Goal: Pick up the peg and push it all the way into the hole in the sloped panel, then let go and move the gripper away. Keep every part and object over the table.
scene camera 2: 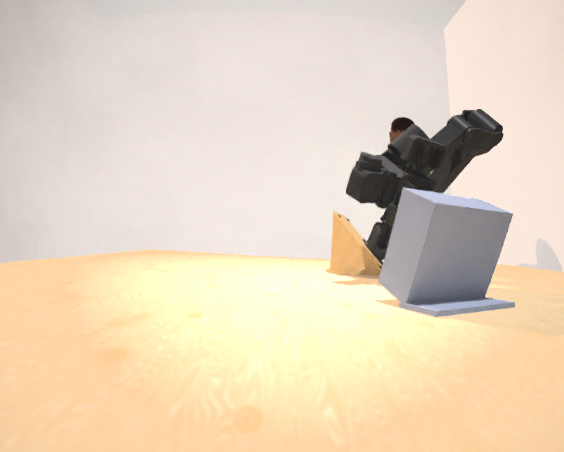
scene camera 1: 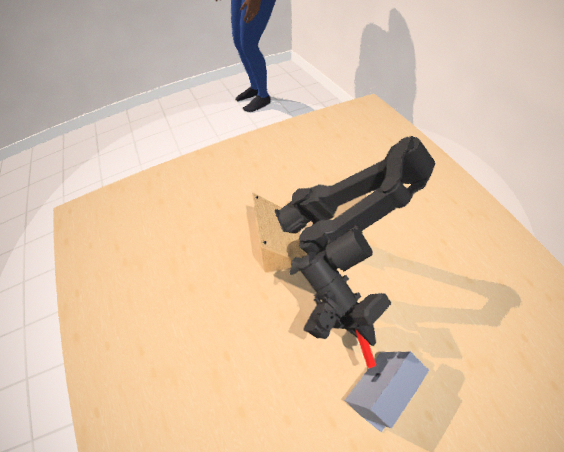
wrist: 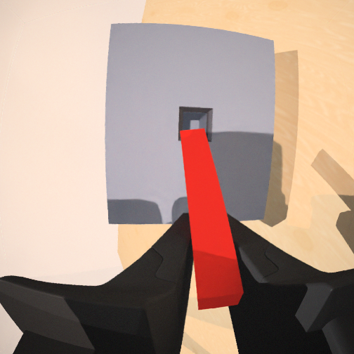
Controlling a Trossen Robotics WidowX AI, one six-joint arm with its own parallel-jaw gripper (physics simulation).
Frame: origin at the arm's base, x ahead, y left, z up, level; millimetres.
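Seen in the pictures: gripper, fingertip midpoint: [scene camera 1: 372,344]; arm's base at its link origin: [scene camera 2: 372,252] [scene camera 1: 285,221].
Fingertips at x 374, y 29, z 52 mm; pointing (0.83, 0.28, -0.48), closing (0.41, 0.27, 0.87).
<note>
Pixels of each thing's middle, then the offset from my fingertips to it. "spot": a spot on its surface instead. Level surfaces: height alone.
- red peg at the middle of its body: [scene camera 1: 365,346] dz +6, dx -1, dy -16 mm
- blue-grey sloped panel at the middle of its body: [scene camera 2: 450,250] [scene camera 1: 387,388] dz -33, dx +86, dy -4 mm
- square hole at a spot on its surface: [scene camera 1: 376,377] spot: dz -30, dx +58, dy -14 mm
- panel block at a spot on its surface: [scene camera 2: 460,250] spot: dz -33, dx +111, dy -1 mm
- table at its surface level: dz -95 mm
My gripper [scene camera 1: 361,336] [wrist: 203,221] is shut on the red peg [scene camera 1: 366,351] [wrist: 205,190] and holds it off the table, its far end pointing at the sloped panel. The blue-grey sloped panel [scene camera 1: 364,390] [wrist: 145,90] has a square hole [scene camera 1: 376,377] [wrist: 195,117]. In the wrist view the peg's far end overlaps the hole's lower edge; whether they touch I cannot tell. In the second scene view the panel block [scene camera 2: 460,250] stands in front of the arm and hides the peg and fingertips.
A tan wooden wedge [scene camera 1: 275,225] [scene camera 2: 345,250] with small dark dots stands on the table [scene camera 1: 165,300] [scene camera 2: 200,350] beside the arm's base. A person [scene camera 1: 252,55] stands on the floor beyond the table's far edge.
</note>
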